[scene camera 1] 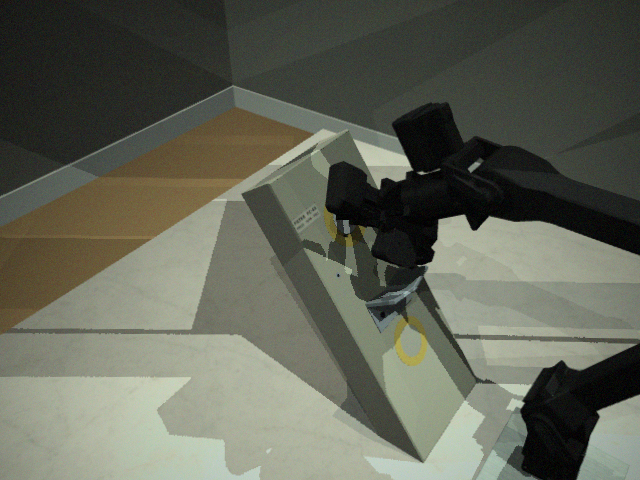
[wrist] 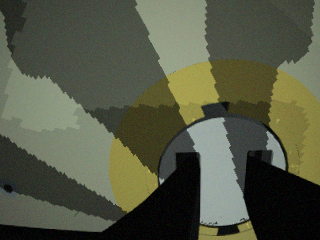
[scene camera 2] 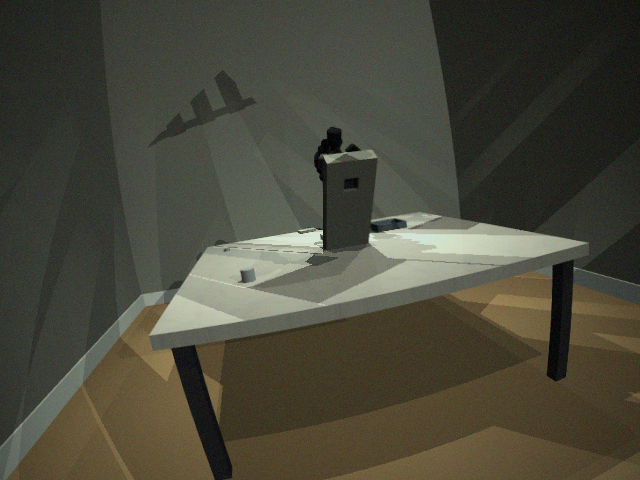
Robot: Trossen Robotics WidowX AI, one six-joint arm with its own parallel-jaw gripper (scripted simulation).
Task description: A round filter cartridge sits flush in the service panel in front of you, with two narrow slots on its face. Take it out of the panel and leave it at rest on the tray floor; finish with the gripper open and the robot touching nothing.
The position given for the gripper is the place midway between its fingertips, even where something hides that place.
Observation:
In view: the gripper (scene camera 1: 340, 218), a round grey filter cartridge (wrist: 221, 141), a grey service panel (scene camera 2: 349, 178) and a grey bracket (scene camera 1: 383, 308).
The gripper also shows in the wrist view (wrist: 218, 168). The grey service panel shows as well in the wrist view (wrist: 97, 97). Scene camera 2 misses the round grey filter cartridge, which is hidden by the grey service panel.

